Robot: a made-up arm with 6 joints.
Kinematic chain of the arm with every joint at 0, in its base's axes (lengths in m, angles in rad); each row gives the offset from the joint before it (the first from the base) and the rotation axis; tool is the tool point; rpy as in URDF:
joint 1: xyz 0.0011 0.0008 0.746 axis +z
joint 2: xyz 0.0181 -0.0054 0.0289 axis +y
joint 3: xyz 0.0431 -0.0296 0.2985 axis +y
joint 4: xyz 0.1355 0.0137 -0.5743 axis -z
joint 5: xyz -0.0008 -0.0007 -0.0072 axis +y
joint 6: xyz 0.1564 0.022 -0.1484 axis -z
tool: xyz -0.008 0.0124 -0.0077 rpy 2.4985 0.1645 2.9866
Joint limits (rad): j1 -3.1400..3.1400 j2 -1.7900..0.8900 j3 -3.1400..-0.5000 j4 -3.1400..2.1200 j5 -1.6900..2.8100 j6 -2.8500..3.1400
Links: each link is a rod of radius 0.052 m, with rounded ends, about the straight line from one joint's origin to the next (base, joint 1, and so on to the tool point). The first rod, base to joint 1, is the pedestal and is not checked.
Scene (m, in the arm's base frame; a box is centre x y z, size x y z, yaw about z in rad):
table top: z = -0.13
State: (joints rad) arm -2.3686 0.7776 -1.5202 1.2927 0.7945 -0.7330
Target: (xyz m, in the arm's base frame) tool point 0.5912 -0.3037 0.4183
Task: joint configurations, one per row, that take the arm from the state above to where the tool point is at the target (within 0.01 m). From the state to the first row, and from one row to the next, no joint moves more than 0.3 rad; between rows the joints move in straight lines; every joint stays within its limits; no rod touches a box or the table.
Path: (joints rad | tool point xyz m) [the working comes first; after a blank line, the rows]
Joints at the target: -0.6644 0.5267 -1.0274 1.2103 1.4970 -0.7441
Straight joint move there: clear.

1: -2.0846 0.7358 -1.4381 1.2790 0.9116 -0.7348 | -0.4098 -0.7709 0.4608
2: -1.8005 0.6940 -1.3559 1.2652 1.0287 -0.7367 | -0.1456 -0.8226 0.4452
3: -1.5165 0.6521 -1.2738 1.2515 1.1458 -0.7385 | 0.1108 -0.7875 0.4331
4: -1.2325 0.6103 -1.1917 1.2378 1.2629 -0.7404 | 0.3320 -0.6759 0.4244
5: -0.9485 0.5685 -1.1095 1.2240 1.3799 -0.7422 | 0.4964 -0.5066 0.4194
6: -0.6644 0.5267 -1.0274 1.2103 1.4970 -0.7441 | 0.5912 -0.3037 0.4183

